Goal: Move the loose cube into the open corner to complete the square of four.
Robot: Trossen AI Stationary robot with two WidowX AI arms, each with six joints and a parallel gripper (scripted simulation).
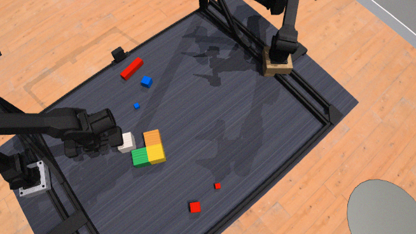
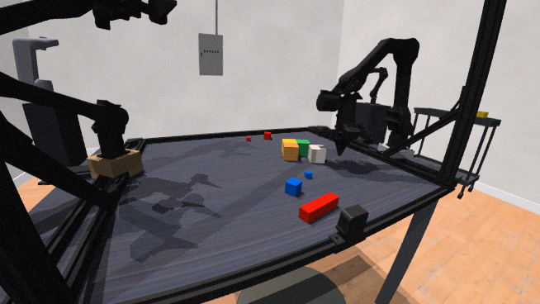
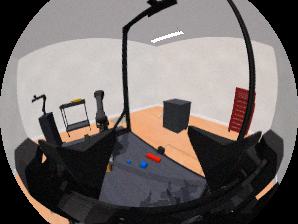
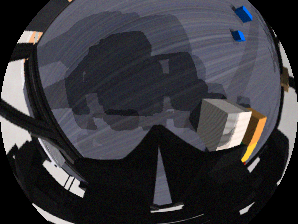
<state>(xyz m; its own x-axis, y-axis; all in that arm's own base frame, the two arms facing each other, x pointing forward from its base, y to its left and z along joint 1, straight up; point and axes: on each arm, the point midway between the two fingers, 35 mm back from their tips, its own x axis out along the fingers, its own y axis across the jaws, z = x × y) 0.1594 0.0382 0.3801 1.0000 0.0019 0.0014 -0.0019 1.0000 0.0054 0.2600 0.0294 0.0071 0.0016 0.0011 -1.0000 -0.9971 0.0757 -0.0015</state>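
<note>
The white cube lies 8 cm to the left of my right hand, 3 cm below it and 2 cm ahead of it. From my right hand the other things lie so: green cube: 11 cm to the left, 9 cm ahead, 3 cm below; then orange cube: 17 cm to the left, 5 cm ahead, 3 cm below; then yellow cube: 16 cm to the left, 10 cm ahead, 3 cm below.
</note>
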